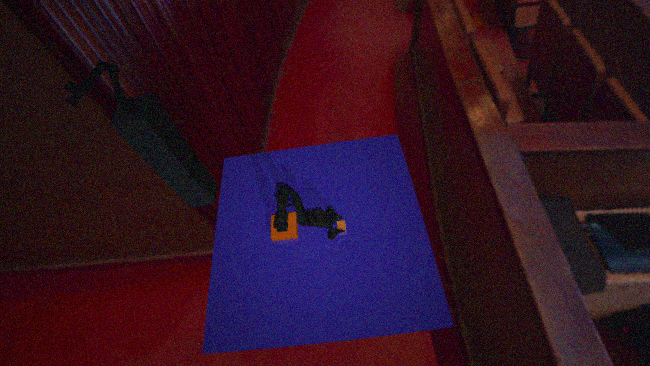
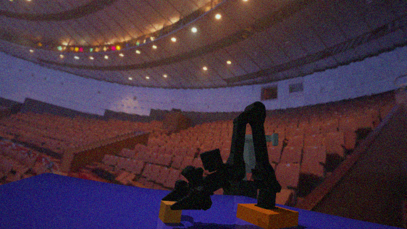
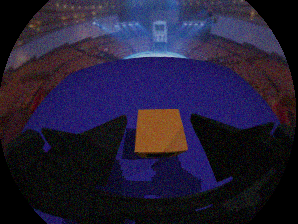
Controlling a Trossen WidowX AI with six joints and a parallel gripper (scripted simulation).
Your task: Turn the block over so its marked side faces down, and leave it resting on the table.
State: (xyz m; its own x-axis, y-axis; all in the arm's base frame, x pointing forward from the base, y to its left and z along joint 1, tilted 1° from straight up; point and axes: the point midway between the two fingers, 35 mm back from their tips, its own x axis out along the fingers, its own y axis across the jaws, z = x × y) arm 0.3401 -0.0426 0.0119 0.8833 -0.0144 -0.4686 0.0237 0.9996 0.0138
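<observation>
The block is 3 cm behind my gripper tip and 2 cm below it.
</observation>
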